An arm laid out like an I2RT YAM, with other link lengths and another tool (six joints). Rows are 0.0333 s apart.
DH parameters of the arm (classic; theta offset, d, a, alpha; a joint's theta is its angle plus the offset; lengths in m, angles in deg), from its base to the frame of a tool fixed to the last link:
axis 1: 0 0.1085 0.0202 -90
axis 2: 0 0 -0.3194 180
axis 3: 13.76 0 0.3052 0
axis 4: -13.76 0 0.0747 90
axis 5: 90 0.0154 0 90
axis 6: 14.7 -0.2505 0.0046 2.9
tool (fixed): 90 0.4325 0 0
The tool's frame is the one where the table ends.
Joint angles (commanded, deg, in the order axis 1, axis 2, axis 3, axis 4, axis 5, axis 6), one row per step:
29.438, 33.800, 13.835, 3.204, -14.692, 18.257
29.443, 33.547, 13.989, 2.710, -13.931, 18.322
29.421, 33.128, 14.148, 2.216, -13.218, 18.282
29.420, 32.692, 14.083, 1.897, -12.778, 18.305
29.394, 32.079, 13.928, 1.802, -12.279, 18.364
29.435, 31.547, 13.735, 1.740, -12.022, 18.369
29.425, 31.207, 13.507, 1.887, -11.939, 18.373
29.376, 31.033, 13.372, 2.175, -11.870, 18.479
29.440, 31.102, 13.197, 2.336, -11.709, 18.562
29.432, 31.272, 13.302, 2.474, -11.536, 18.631
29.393, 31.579, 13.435, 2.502, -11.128, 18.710
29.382, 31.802, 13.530, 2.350, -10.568, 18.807
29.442, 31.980, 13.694, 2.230, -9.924, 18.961
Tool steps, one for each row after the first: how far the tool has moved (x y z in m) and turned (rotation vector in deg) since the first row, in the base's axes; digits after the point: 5 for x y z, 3 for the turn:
0.00091, -0.00222, 0.00048, -0.190, 0.011, -0.742
0.00159, -0.00453, 0.00186, -0.354, -0.190, -1.435
0.00150, -0.00618, 0.00195, -0.423, -0.282, -1.864
0.00150, -0.00816, 0.00297, -0.322, -0.626, -2.387
0.00092, -0.00917, 0.00341, -0.240, -0.897, -2.595
0.00056, -0.00974, 0.00349, -0.125, -1.128, -2.687
0.00076, -0.01020, 0.00423, 0.099, -1.349, -2.833
0.00089, -0.01036, 0.00287, 0.077, -1.245, -2.946
0.00172, -0.01058, 0.00361, 0.121, -1.286, -3.139
0.00316, -0.01151, 0.00346, 0.003, -1.166, -3.591
0.00445, -0.01291, 0.00256, -0.209, -0.943, -4.164
0.00577, -0.01420, 0.00265, -0.326, -0.820, -4.764

